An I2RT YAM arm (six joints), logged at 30 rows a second.
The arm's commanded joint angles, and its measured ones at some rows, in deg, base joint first. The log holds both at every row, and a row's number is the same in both.
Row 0, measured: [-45.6 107.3 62.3 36.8 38.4 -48.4]
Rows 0 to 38, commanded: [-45.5 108.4 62.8 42.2 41.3 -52.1]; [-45.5 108.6 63.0 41.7 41.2 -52.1]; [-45.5 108.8 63.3 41.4 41.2 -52.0]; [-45.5 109.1 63.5 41.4 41.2 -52.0]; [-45.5 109.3 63.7 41.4 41.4 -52.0]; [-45.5 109.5 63.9 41.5 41.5 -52.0]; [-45.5 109.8 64.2 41.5 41.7 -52.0]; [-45.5 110.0 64.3 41.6 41.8 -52.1]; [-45.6 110.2 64.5 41.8 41.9 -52.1]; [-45.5 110.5 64.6 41.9 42.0 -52.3]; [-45.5 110.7 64.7 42.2 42.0 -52.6]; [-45.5 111.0 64.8 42.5 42.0 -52.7]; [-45.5 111.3 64.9 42.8 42.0 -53.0]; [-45.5 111.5 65.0 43.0 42.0 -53.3]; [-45.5 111.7 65.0 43.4 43.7 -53.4]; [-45.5 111.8 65.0 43.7 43.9 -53.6]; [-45.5 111.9 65.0 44.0 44.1 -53.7]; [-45.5 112.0 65.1 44.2 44.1 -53.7]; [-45.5 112.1 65.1 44.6 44.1 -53.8]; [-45.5 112.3 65.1 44.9 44.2 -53.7]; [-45.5 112.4 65.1 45.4 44.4 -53.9]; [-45.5 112.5 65.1 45.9 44.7 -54.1]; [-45.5 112.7 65.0 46.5 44.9 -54.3]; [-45.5 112.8 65.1 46.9 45.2 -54.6]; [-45.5 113.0 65.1 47.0 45.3 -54.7]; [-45.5 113.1 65.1 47.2 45.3 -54.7]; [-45.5 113.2 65.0 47.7 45.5 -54.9]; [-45.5 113.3 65.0 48.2 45.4 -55.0]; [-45.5 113.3 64.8 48.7 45.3 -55.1]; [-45.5 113.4 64.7 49.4 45.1 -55.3]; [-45.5 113.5 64.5 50.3 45.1 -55.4]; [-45.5 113.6 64.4 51.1 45.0 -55.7]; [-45.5 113.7 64.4 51.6 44.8 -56.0]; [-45.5 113.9 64.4 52.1 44.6 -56.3]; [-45.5 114.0 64.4 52.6 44.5 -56.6]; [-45.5 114.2 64.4 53.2 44.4 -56.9]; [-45.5 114.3 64.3 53.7 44.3 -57.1]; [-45.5 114.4 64.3 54.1 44.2 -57.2]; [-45.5 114.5 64.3 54.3 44.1 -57.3]
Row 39, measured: [-45.1 114.5 63.7 49.0 43.8 -55.6]
